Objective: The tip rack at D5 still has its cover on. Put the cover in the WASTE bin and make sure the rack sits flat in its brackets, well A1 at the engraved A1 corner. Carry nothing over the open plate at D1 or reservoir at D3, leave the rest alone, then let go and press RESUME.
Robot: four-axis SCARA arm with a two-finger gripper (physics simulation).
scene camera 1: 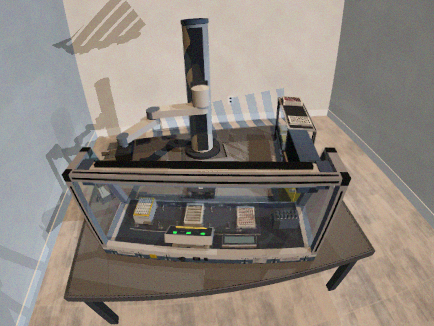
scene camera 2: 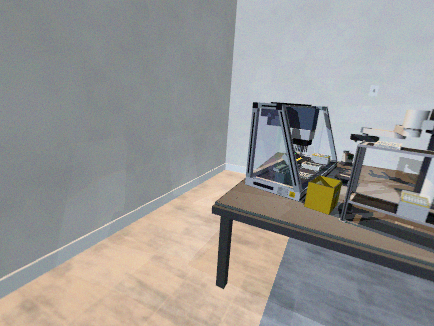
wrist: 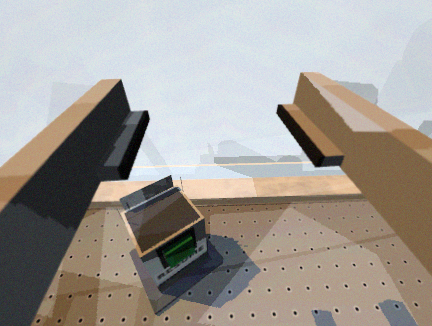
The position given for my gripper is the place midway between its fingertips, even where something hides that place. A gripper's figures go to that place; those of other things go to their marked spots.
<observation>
My gripper (wrist: pixel 213 95): 0.10 m from the lens. A box with green screen (wrist: pixel 158 264): 0.23 m from the lens.
</observation>
